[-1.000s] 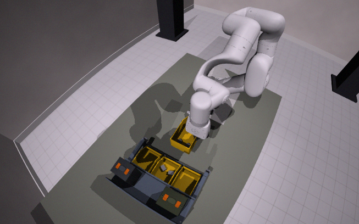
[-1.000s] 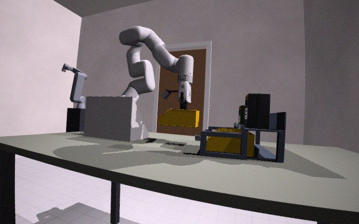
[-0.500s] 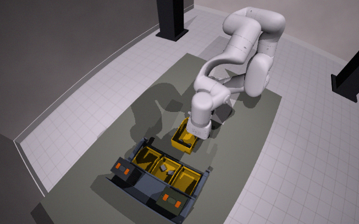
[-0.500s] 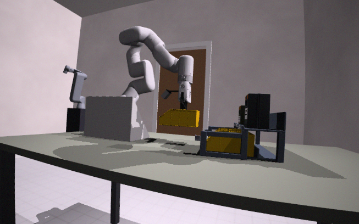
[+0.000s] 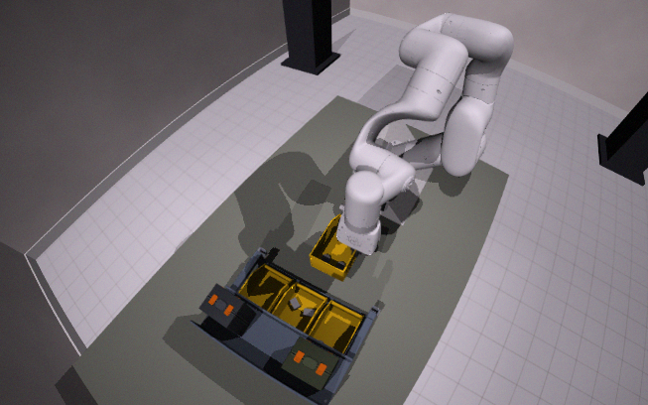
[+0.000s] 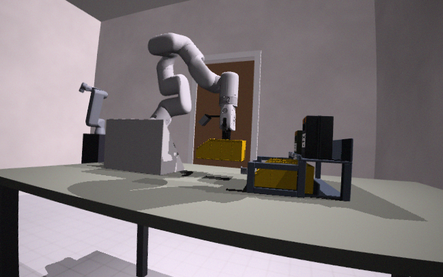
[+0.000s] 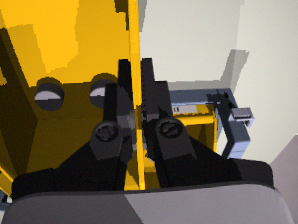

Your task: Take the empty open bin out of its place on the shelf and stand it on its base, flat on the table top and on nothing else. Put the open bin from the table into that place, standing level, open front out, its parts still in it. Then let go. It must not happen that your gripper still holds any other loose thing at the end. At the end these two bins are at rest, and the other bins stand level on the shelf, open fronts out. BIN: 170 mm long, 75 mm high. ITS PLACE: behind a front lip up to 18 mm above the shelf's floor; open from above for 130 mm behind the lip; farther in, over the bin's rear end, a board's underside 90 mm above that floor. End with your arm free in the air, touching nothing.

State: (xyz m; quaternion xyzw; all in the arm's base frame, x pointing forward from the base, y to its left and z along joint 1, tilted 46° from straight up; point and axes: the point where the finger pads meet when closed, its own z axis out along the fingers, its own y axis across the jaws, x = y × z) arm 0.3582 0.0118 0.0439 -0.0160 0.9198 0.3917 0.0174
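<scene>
My hand is 13 cm short of the shelf's front bar, 6 cm to the left of it and 12 cm above it. Round my hand: black box: 32 cm ahead, 17 cm to the right, 3 cm above.
</scene>
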